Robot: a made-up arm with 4 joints.
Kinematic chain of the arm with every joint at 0, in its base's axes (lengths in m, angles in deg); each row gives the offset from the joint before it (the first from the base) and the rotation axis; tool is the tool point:
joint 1: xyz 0 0 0.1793 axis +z
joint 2: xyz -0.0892 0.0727 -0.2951 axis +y
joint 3: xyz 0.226 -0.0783 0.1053 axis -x
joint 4: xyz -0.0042 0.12 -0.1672 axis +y
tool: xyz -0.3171 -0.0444 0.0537
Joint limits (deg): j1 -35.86..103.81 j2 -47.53..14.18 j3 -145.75..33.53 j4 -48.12..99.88
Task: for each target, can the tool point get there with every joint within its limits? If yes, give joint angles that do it. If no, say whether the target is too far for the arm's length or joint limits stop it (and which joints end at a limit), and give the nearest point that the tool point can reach.
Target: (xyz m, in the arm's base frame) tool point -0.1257 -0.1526 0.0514
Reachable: yes | joints 59.59 -10.33 -93.76 13.34
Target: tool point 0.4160 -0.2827 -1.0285
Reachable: no: too far | nearest point 0.1539 -0.1320 -0.3587 | short by 0.735 m
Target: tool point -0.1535 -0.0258 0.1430
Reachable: yes | joints 56.32 -37.17 19.26 66.12
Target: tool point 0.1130 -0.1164 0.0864
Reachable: yes | joints 22.15 -4.62 -86.66 70.36
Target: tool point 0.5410 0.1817 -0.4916
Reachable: no: joint limits stop it (at a limit: joint 2, joint 3, joint 4) | nearest point 0.2645 0.0888 -0.1621 | short by 0.440 m
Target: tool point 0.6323 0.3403 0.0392
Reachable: no: joint limits stop it (at a limit: joint 2, joint 4) | nearest point 0.2706 0.1456 -0.0028 | short by 0.413 m
